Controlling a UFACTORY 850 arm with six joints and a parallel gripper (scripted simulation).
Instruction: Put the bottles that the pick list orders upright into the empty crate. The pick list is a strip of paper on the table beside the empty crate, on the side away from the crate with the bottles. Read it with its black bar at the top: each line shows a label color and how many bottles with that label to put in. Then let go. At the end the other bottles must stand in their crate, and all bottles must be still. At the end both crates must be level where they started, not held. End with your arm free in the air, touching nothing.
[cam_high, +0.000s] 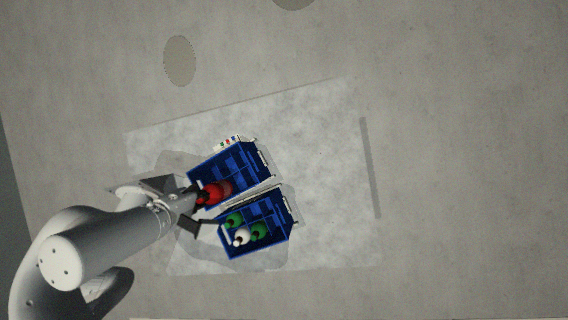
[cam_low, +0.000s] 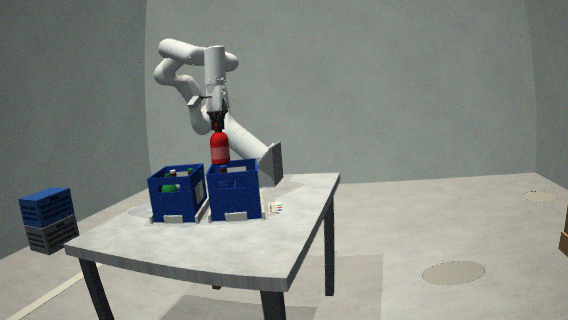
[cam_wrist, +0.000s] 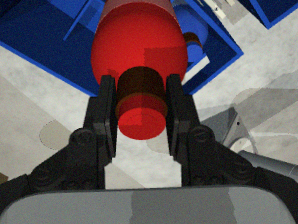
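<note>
My hand is 70 mm above the red-label bottle. Also, from my hand: green-label bottle: 250 mm below, 160 mm to the right, 40 mm behind; then white-label bottle: 250 mm below, 240 mm to the right, 20 mm behind; then blue-label bottle: 250 mm below, 90 mm behind, 30 mm to the right.
</note>
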